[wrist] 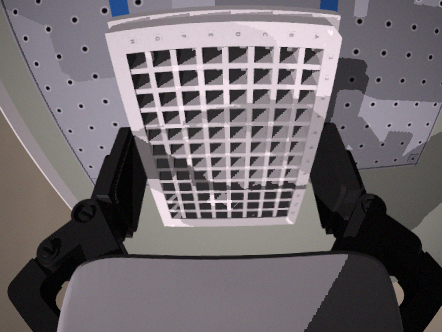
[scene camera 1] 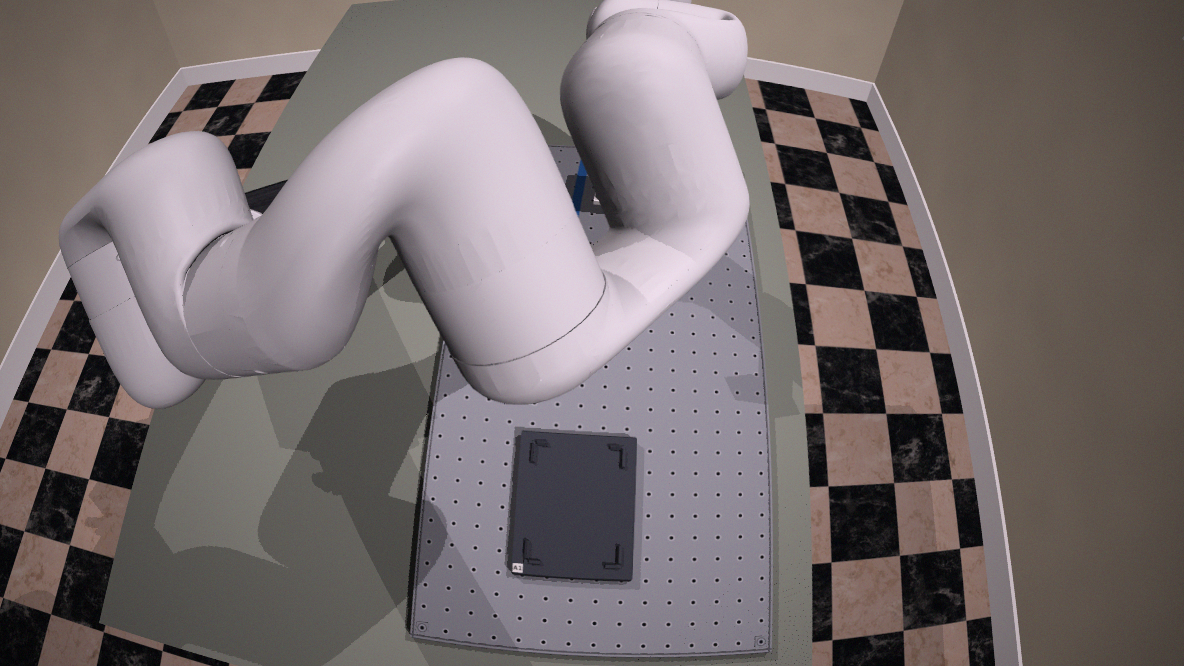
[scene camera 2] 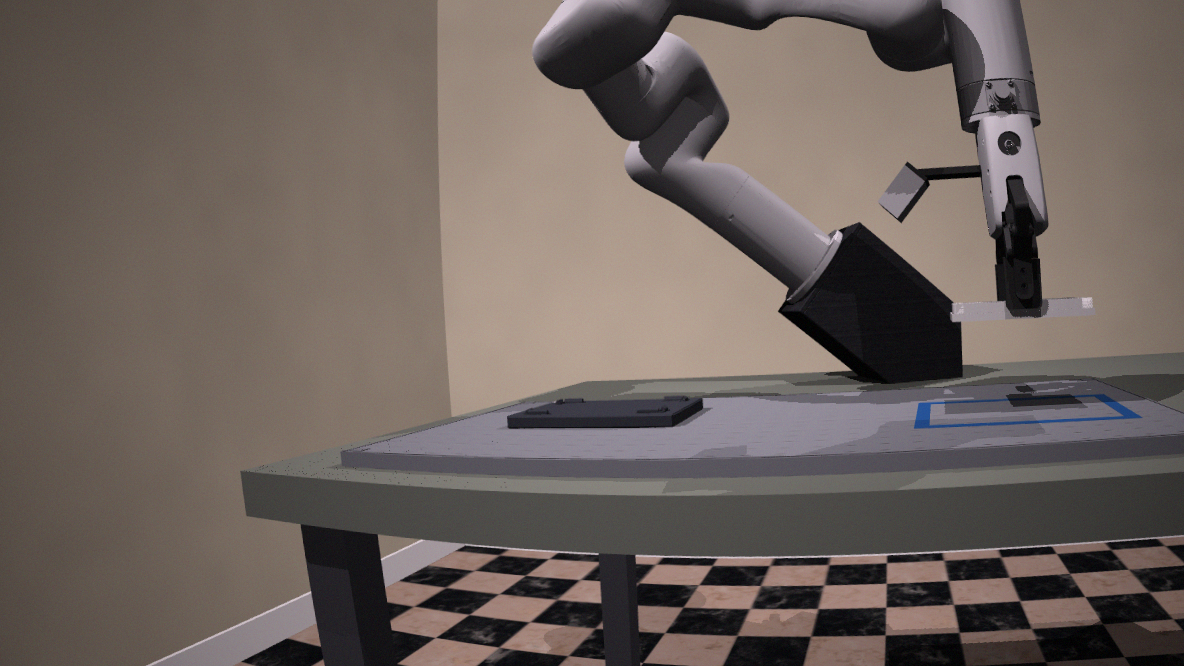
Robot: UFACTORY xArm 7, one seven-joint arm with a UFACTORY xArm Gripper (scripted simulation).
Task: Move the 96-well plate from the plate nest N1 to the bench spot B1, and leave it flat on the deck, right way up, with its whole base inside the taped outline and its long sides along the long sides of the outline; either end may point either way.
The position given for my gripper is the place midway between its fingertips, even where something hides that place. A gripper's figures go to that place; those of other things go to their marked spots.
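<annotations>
The dark plate nest (scene camera 2: 606, 413) sits 74 cm from the lens. My own gripper (scene camera 2: 1018, 308) is at 71 cm from the lens, and for the white 96-well plate (scene camera 2: 1079, 306) I get 67 cm from the lens.
</annotations>
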